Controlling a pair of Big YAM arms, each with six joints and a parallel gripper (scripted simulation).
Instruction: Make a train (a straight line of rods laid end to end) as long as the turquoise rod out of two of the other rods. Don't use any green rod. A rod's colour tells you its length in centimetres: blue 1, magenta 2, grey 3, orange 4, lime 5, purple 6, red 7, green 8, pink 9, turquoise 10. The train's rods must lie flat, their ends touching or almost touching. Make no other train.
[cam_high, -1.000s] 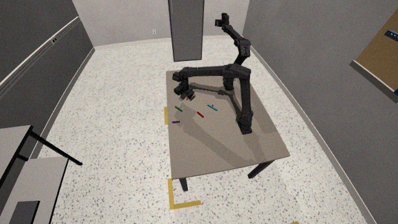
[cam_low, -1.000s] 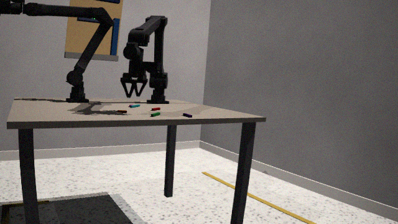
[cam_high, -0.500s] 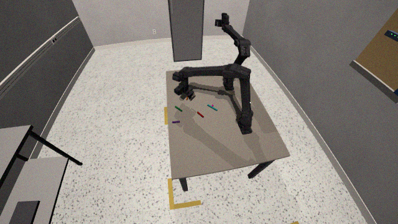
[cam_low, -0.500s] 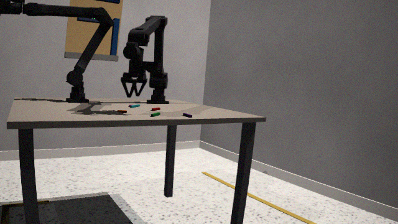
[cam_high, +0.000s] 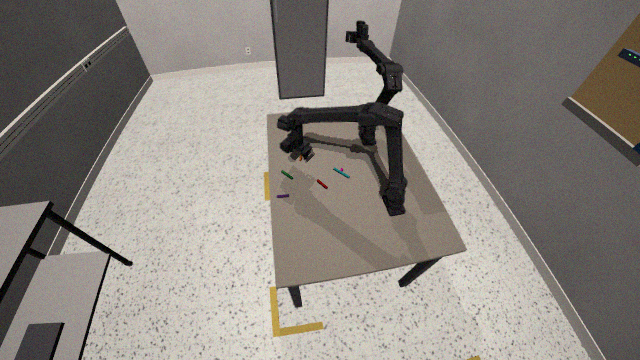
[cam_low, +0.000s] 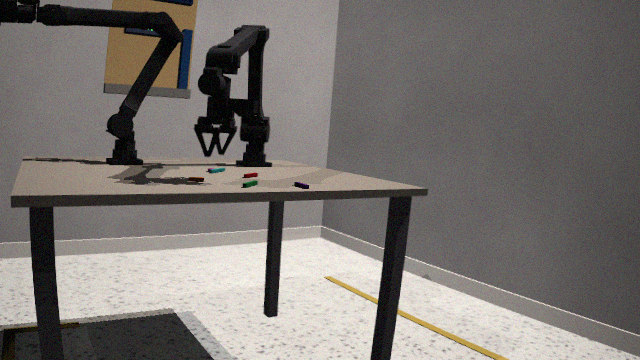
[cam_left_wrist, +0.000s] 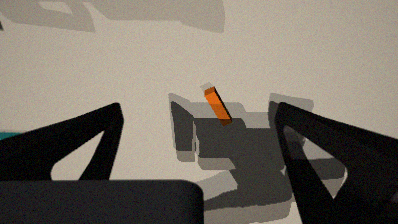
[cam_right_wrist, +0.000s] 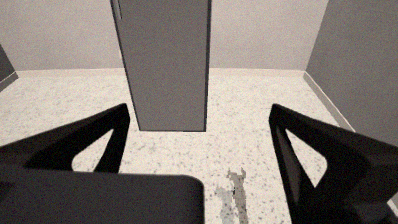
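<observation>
Right now my left hand is 7 cm short of the green rod, 8 cm to the right of it and 7 cm above it. Also, from my left hand: red rod: 11 cm behind, 16 cm to the left, 7 cm below; then purple rod: 10 cm ahead, 21 cm to the left, 7 cm below; then orange rod: 2 cm behind, 4 cm to the right, 7 cm below.
</observation>
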